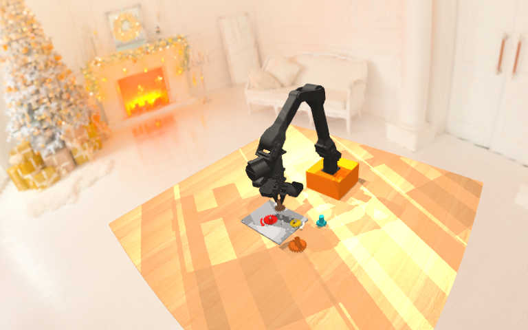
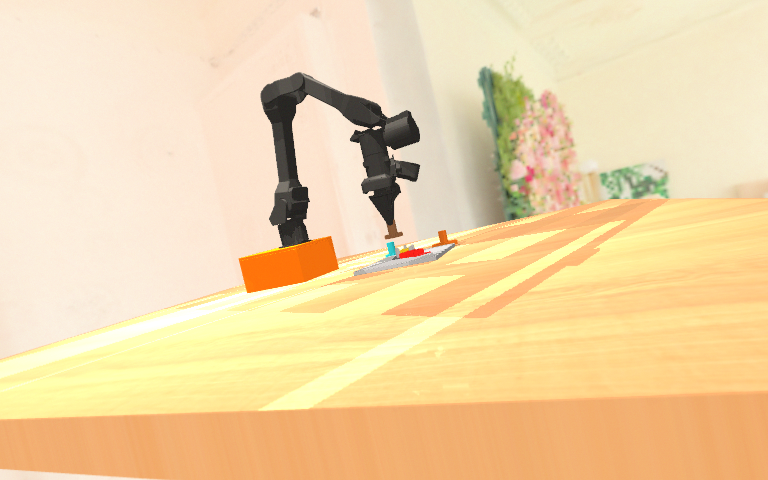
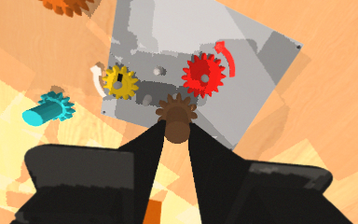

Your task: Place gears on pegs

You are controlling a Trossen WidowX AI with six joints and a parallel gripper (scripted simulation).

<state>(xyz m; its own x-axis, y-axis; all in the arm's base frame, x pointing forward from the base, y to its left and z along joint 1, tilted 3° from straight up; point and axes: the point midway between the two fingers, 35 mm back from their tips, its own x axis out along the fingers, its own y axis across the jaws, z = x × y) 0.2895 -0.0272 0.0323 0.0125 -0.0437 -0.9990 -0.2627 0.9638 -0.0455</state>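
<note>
Now: the red gear 7 cm below my gripper tip, 4 cm ahead of it and 2 cm to the right of it. Also, from my gripper tip: curved red arrow (7 cm below, 7 cm ahead, 4 cm to the right); then yellow gear (7 cm to the left, 7 cm below, 1 cm behind); then small brown gear (1 cm below).
</note>
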